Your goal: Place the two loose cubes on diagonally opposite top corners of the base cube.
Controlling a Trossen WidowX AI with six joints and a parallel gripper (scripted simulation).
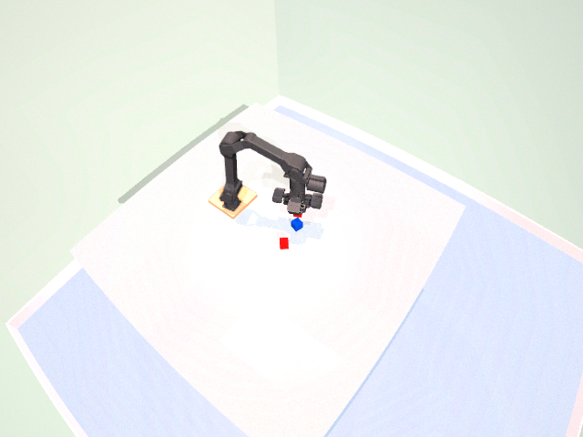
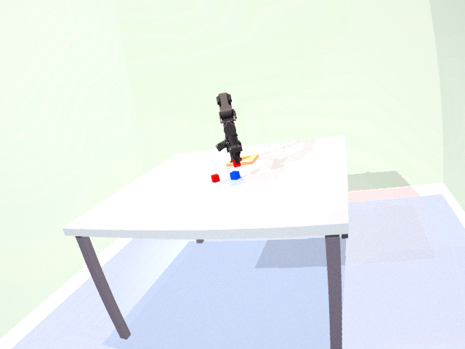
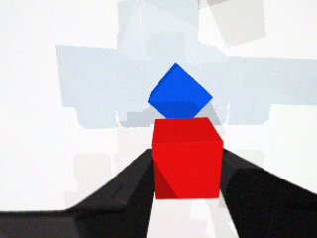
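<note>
Right now the blue cube is 6 cm below my gripper tip and 2 cm to the right of it.
</note>
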